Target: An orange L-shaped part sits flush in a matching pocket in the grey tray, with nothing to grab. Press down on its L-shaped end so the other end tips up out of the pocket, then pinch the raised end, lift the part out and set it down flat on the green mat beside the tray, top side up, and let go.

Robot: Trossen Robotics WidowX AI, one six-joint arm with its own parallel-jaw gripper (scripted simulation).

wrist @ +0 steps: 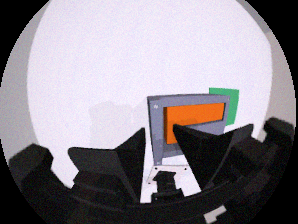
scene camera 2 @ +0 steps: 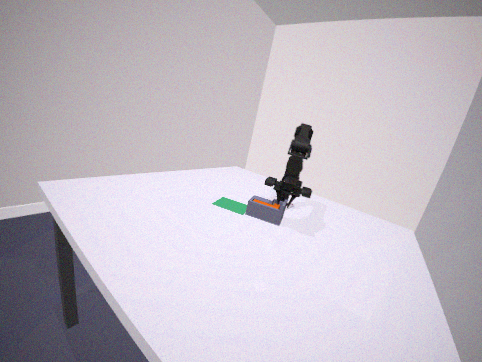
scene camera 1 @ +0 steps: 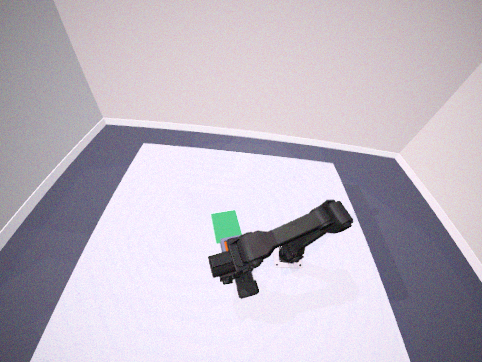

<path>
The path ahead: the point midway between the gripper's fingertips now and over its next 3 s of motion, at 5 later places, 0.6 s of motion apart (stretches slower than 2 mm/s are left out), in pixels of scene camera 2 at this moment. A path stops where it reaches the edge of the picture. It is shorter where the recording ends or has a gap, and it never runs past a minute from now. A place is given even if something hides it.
The gripper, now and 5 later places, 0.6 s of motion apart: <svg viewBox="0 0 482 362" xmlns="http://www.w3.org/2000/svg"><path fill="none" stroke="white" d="M282 206L281 212L281 213L286 199L284 189L272 186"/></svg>
</path>
